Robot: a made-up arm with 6 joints.
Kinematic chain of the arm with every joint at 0, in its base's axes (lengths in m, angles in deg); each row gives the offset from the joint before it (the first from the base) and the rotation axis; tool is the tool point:
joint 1: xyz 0 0 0.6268 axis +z
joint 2: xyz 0.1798 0 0 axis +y
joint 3: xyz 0 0 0.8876 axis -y
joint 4: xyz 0 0 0.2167 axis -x
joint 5: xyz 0.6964 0 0 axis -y
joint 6: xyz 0.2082 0 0 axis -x
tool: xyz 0 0 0
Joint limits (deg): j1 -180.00..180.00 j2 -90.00..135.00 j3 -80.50..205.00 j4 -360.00..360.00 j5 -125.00..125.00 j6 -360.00..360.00
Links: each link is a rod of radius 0.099 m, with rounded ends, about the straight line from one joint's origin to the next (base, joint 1, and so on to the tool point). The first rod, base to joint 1, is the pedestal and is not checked.
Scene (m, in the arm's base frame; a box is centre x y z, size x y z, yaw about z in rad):
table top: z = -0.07
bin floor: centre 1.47 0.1 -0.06 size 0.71 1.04 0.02 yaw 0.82
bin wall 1: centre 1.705 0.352 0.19 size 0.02 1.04 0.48 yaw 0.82
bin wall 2: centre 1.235 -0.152 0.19 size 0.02 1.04 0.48 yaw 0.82
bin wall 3: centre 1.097 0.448 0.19 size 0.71 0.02 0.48 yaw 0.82
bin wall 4: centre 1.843 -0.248 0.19 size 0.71 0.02 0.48 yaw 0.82
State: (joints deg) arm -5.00 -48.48 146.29 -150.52 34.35 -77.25
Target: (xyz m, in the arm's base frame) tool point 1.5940 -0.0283 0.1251
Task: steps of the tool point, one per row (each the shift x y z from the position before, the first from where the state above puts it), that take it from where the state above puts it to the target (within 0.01 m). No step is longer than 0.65 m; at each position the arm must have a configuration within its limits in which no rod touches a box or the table.
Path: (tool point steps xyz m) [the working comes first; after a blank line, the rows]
Joints at the target: 1.12 83.75 32.09 -160.90 60.57 -77.25
Straight joint move there: clear.

1: 0.1159 -0.0262 0.5663
2: 0.3487 -0.0377 0.4913
3: 0.5312 -0.0384 0.3200
4: 0.6243 -0.0290 0.0842
5: 0.6090 -0.0132 -0.1692
6: 0.4891 0.0035 -0.3907
7: 0.2903 0.0165 -0.5387
8: 0.0536 0.0219 -0.5874
9: -0.1728 0.0191 -0.5339

